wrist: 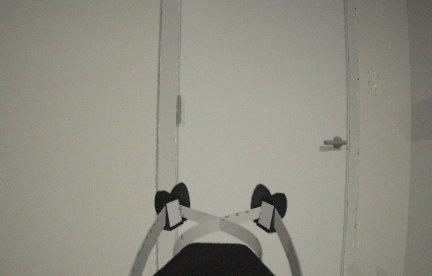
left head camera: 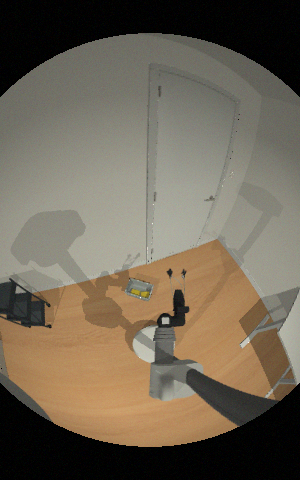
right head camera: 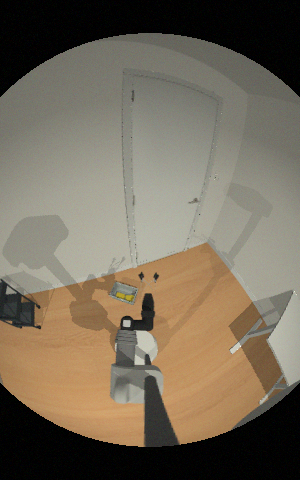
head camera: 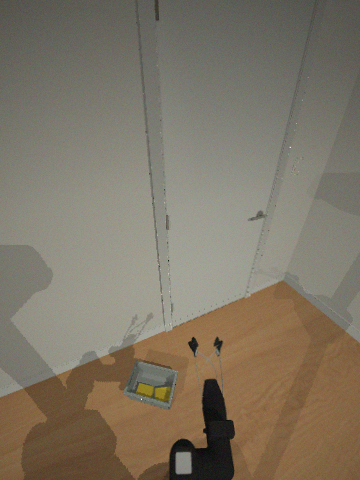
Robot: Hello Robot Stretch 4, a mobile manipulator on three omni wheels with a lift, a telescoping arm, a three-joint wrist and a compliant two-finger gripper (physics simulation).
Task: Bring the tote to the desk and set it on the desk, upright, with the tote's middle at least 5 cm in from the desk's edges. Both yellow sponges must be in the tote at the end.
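Pixels of known places: gripper, fingertip midpoint: (wrist: 220,198) (left head camera: 176,268) (right head camera: 148,272) (head camera: 204,337); robot's base at its link origin: (left head camera: 152,342) (right head camera: 137,346).
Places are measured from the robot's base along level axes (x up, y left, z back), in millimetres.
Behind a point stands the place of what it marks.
The grey tote (head camera: 150,402) {y 195, x 5, z -541 mm} (left head camera: 131,295) {y 275, x -1, z -557 mm} (right head camera: 116,298) {y 278, x -4, z -563 mm} stands upright on the floor near the wall, left of the door. Two yellow sponges lie side by side in it: the left sponge (head camera: 145,390) {y 232, x 21, z -601 mm} and the right sponge (head camera: 162,393) {y 121, x 20, z -583 mm}. My gripper (head camera: 206,345) (left head camera: 177,273) {y -86, x 847, z -483 mm} (right head camera: 149,276) {y -86, x 847, z -483 mm} (wrist: 220,198) {y -86, x 847, z -483 mm} is open with nothing between its fingertips. It is raised above the floor, to the right of the tote in the head views, and points toward the door. The tote does not show in the wrist view. A white table, perhaps the desk, (left head camera: 292,332) {y -1258, x 692, z 210 mm} (right head camera: 289,340) {y -1340, x 693, z 266 mm} shows in part at the right.
A closed door (head camera: 220,150) {y -227, x 1343, z -1195 mm} (left head camera: 185,165) {y -186, x 1257, z -1177 mm} (right head camera: 167,165) {y -214, x 1278, z -1189 mm} (wrist: 260,100) {y -220, x 1050, z -1192 mm} is ahead, with a wall corner right of it. A black shelf cart (left head camera: 31,292) {y 1410, x 396, z -224 mm} (right head camera: 22,296) {y 1415, x 346, z -204 mm} stands at the far left. The white table's legs (left head camera: 255,336) (right head camera: 245,343) reach out over the floor at the right.
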